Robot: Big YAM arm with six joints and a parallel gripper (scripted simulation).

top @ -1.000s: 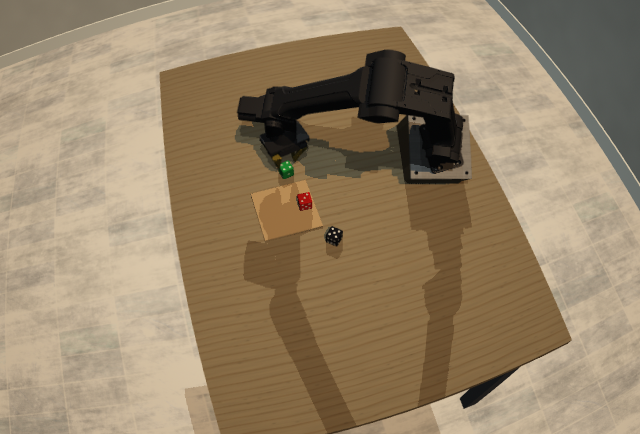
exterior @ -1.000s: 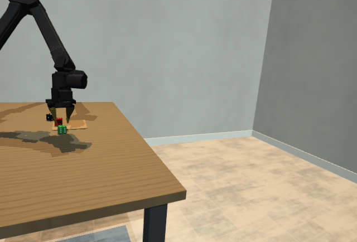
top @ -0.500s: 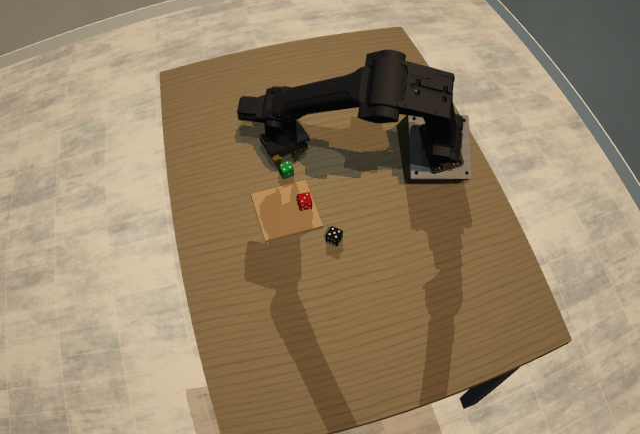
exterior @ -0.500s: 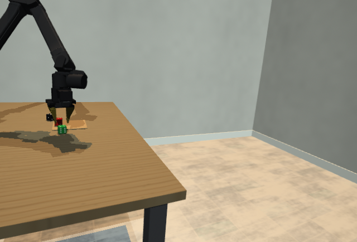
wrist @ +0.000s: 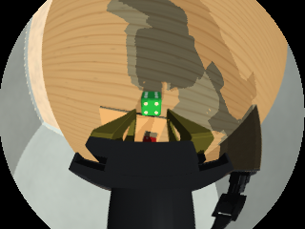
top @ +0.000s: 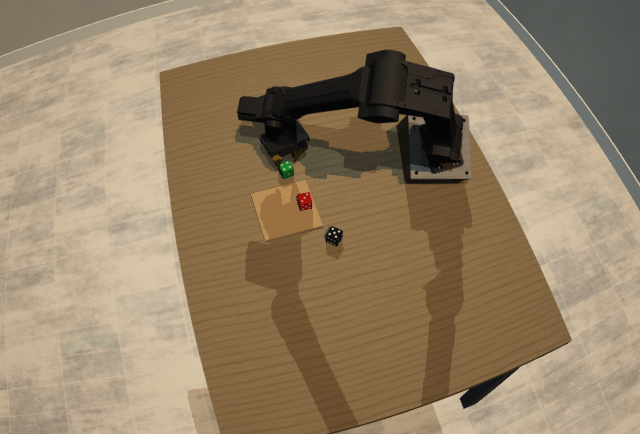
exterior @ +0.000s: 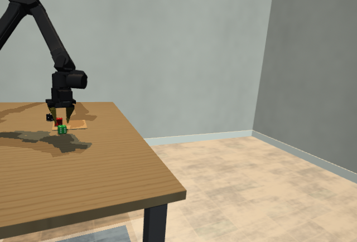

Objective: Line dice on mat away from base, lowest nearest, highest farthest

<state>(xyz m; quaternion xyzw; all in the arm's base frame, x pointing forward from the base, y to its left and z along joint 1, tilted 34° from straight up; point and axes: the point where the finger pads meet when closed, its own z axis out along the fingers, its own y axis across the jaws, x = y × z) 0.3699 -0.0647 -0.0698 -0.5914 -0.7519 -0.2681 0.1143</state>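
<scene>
My hand is 30 mm above the green die. Also, from my hand: black die: 70 mm behind, 210 mm to the left, 30 mm below; tan mat: 20 mm ahead, 110 mm to the left, 50 mm below; red die: 20 mm behind, 110 mm to the left, 30 mm below.
</scene>
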